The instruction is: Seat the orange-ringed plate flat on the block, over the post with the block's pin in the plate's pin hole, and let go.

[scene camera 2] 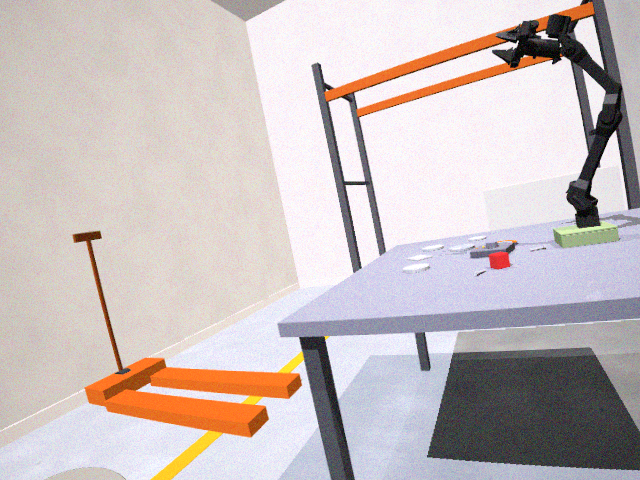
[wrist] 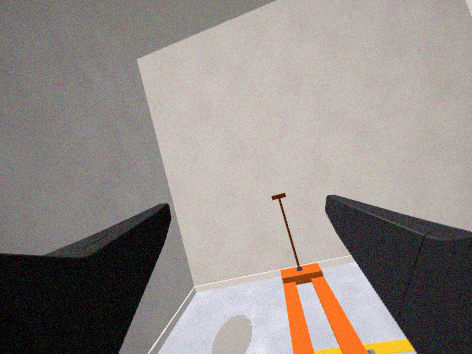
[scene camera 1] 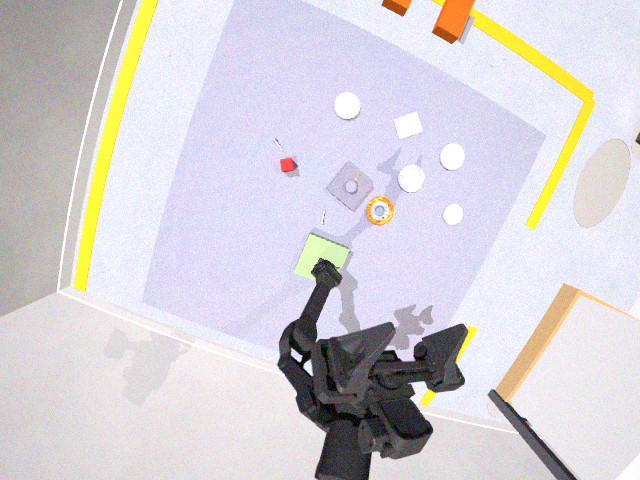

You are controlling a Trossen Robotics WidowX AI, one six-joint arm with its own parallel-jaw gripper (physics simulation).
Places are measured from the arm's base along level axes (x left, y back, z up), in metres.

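Pixels of known places: gripper, fingertip midpoint: (scene camera 2: 493, 43) (wrist: 248, 206) (scene camera 1: 431, 326); arm's base, origin of the base link: (scene camera 2: 589, 225) (scene camera 1: 323, 268).
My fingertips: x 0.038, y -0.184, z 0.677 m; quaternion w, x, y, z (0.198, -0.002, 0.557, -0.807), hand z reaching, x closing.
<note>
Ahead of a thing's pixels: the offset from my fingertips to its middle. "pt": to the spot under its first point. Level surfaces: height alone.
The orange-ringed plate @(dy -0.113, dx -0.111, dz -0.718 m) (scene camera 1: 369, 210) (scene camera 2: 509, 242) lies on the table beside the grey block, apart from the post. It has a pale inner ring and a grey centre. The square grey block @(dy -0.127, dx +0.038, dz -0.702 m) (scene camera 1: 338, 189) (scene camera 2: 483, 253) carries a round post @(pt dy -0.128, dx +0.036, dz -0.680 m) (scene camera 1: 351, 186) at its middle. Small yellow-orange marks show on the block beside the post; which is the pin I cannot tell. My gripper (scene camera 1: 428, 326) (scene camera 2: 495, 43) (wrist: 248, 206) is open and empty, high above the table and well away from the plate and block. The plate and block do not show in the wrist view.
The table @(dz -0.723 m) (scene camera 1: 232, 206) (scene camera 2: 361, 304) also bears a red cube @(dy -0.072, dx +0.271, dz -0.703 m) (scene camera 1: 286, 164) (scene camera 2: 499, 260), several white discs, a white square @(pt dy -0.431, dx -0.025, dz -0.717 m) (scene camera 1: 407, 125) and two thin slivers. A green box (scene camera 1: 310, 253) (scene camera 2: 585, 235) is at the arm's base. An orange pallet jack (scene camera 2: 222, 382) (wrist: 300, 275) stands on the floor.
</note>
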